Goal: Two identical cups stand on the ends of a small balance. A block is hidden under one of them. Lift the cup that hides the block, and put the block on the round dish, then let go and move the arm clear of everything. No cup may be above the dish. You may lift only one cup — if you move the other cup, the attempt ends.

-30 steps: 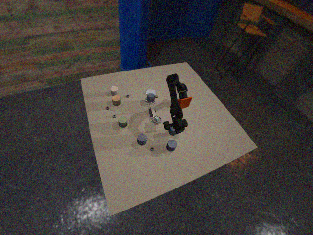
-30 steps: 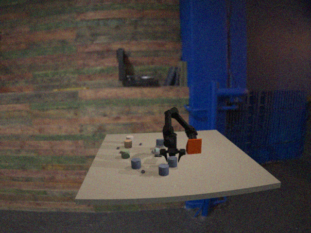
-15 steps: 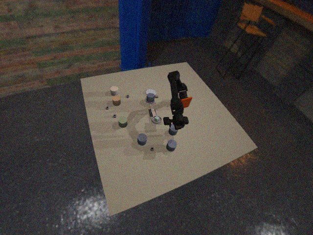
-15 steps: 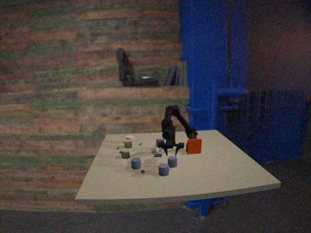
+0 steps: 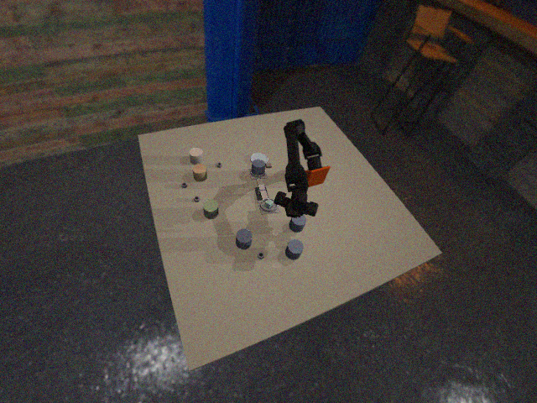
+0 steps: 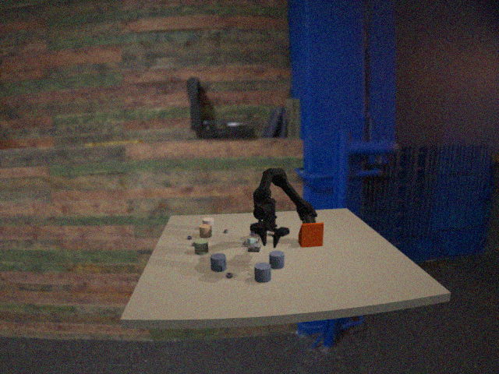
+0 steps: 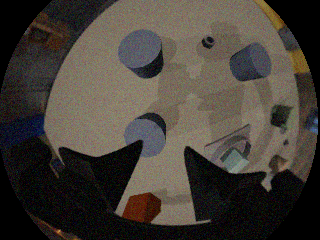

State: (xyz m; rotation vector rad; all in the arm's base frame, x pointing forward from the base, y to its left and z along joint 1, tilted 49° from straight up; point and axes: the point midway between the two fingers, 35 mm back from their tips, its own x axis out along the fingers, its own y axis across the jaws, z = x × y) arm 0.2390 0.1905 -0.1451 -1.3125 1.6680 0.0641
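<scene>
The pale block is 8 cm ahead of my gripper tip, 9 cm to the right of it and 1 cm below it. Round my gripper tip: green cup (33 cm ahead, 16 cm to the right, 6 cm below); then balance (7 cm ahead, 22 cm to the right, 6 cm below); then blue-grey cup (4 cm ahead, 37 cm to the right, 3 cm below).
</scene>
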